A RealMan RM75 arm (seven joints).
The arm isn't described. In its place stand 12 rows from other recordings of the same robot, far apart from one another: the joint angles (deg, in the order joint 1, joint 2, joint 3, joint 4, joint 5, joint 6, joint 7), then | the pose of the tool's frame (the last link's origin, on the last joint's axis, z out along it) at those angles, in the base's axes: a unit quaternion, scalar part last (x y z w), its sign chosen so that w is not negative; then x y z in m.
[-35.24, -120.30, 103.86, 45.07, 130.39, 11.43, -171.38] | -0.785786 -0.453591 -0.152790 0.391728 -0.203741 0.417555 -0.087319
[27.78, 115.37, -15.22, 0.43, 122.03, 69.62, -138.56] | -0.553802 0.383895 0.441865 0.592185 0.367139 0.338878 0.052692
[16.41, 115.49, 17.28, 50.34, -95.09, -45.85, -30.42] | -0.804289 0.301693 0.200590 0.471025 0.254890 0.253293 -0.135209
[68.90, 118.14, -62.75, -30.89, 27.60, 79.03, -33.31] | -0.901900 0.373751 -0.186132 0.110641 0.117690 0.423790 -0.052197
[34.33, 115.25, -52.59, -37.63, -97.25, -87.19, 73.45] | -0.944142 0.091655 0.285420 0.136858 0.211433 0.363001 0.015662
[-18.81, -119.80, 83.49, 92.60, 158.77, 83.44, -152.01] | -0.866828 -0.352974 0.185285 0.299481 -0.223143 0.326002 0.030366
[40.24, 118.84, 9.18, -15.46, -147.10, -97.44, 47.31] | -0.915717 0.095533 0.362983 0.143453 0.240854 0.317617 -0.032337
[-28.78, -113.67, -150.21, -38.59, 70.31, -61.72, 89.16] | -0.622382 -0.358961 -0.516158 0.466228 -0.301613 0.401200 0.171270
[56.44, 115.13, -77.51, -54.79, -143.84, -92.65, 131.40] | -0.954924 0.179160 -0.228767 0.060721 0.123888 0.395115 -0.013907
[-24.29, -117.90, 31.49, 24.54, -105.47, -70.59, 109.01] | -0.698184 -0.361099 -0.443095 0.431060 -0.328810 0.351113 0.063108
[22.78, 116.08, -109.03, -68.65, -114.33, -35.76, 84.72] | -0.955592 -0.158040 -0.020421 0.247892 0.172207 0.344390 -0.089118
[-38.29, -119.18, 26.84, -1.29, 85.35, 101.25, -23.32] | -0.782856 0.005405 -0.532123 0.322416 -0.198535 0.320994 -0.022871
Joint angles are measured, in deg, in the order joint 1, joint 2, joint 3, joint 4, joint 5, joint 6, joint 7. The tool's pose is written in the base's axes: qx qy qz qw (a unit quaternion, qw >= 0); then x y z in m. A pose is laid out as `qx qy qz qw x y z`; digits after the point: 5 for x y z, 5 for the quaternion.
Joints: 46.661, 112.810, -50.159, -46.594, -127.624, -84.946, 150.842
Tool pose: -0.81380 0.56462 0.10610 0.08765 0.18344 0.41413 0.03686
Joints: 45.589, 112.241, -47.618, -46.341, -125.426, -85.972, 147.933
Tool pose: -0.81504 0.55732 0.13466 0.08348 0.18848 0.41256 0.04675
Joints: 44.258, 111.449, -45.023, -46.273, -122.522, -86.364, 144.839
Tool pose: -0.81478 0.54679 0.17145 0.08812 0.19423 0.41251 0.06034
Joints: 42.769, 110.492, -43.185, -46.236, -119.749, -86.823, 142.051
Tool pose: -0.81451 0.53584 0.20095 0.09520 0.20141 0.41105 0.07386
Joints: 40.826, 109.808, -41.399, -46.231, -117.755, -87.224, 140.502
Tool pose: -0.80651 0.53694 0.22481 0.10344 0.21306 0.40669 0.08518
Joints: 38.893, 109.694, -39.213, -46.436, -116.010, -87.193, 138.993
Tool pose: -0.79603 0.53834 0.25157 0.11507 0.22434 0.40209 0.09450
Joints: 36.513, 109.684, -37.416, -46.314, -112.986, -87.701, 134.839
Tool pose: -0.79536 0.52214 0.28114 0.12539 0.23570 0.39401 0.10227
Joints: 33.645, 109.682, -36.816, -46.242, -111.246, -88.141, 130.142
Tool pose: -0.80009 0.50604 0.29016 0.13997 0.25174 0.38218 0.10559
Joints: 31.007, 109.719, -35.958, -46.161, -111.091, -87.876, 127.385
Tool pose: -0.79615 0.50659 0.29048 0.15854 0.27007 0.37095 0.10800
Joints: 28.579, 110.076, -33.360, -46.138, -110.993, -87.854, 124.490
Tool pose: -0.78722 0.50664 0.30124 0.18126 0.28761 0.35933 0.11305
